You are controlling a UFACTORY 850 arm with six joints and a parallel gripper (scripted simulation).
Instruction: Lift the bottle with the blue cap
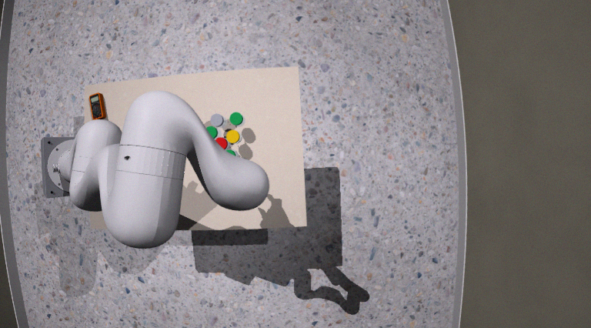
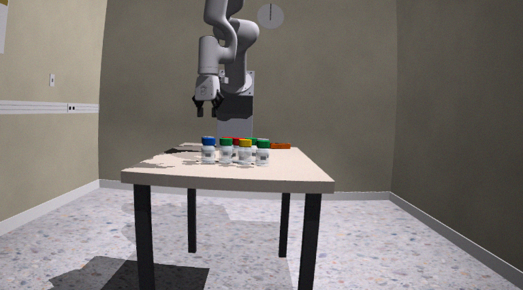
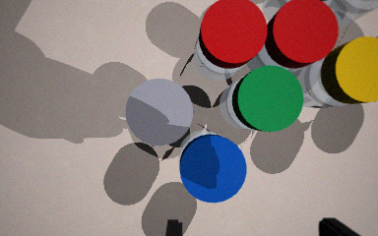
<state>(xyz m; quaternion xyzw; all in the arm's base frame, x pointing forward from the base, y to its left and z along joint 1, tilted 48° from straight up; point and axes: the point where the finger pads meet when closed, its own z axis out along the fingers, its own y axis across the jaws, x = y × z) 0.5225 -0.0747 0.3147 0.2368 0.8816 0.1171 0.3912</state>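
The blue-capped bottle is 30 mm behind my hand, 10 mm to the left of it and 160 mm below it. Also, from my hand: yellow-capped bottle (30 mm behind, 160 mm to the left, 160 mm below).
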